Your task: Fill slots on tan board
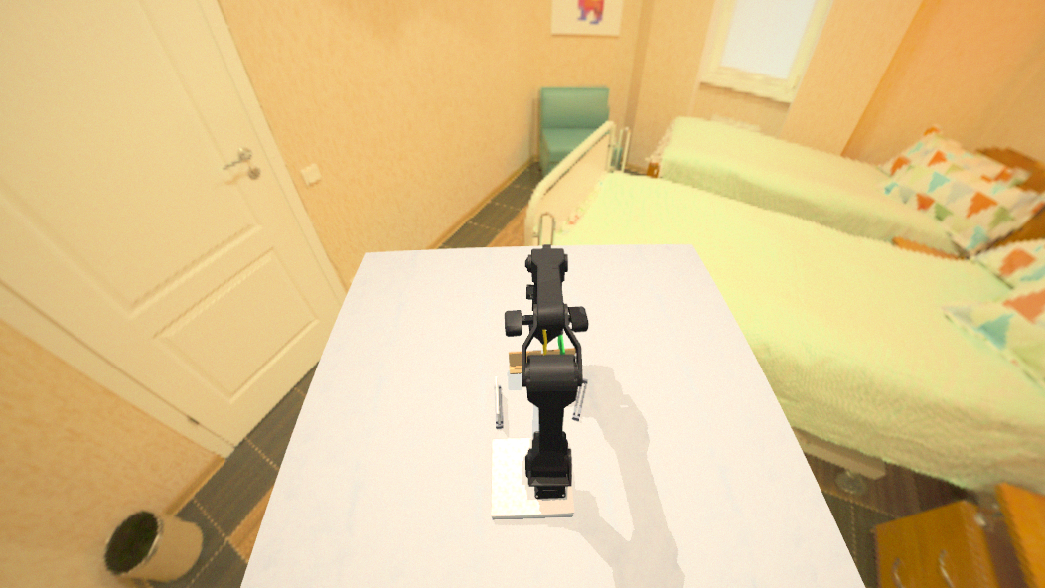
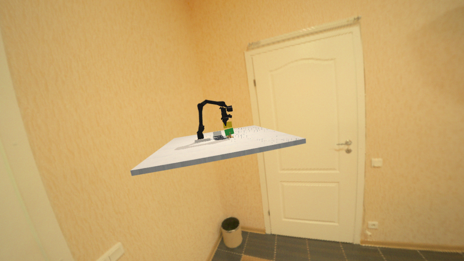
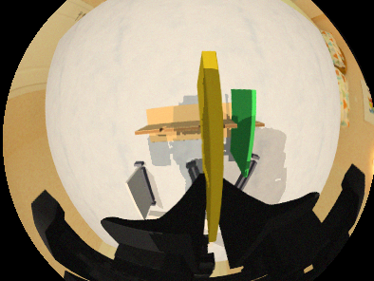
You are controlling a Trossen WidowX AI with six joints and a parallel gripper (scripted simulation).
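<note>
Now: the tan board 10 cm below my gripper tip and 3 cm ahead of it. From my gripper tip the other things lie so: yellow board: 2 cm ahead; then green board: 8 cm below, 5 cm to the right, 3 cm ahead.
</note>
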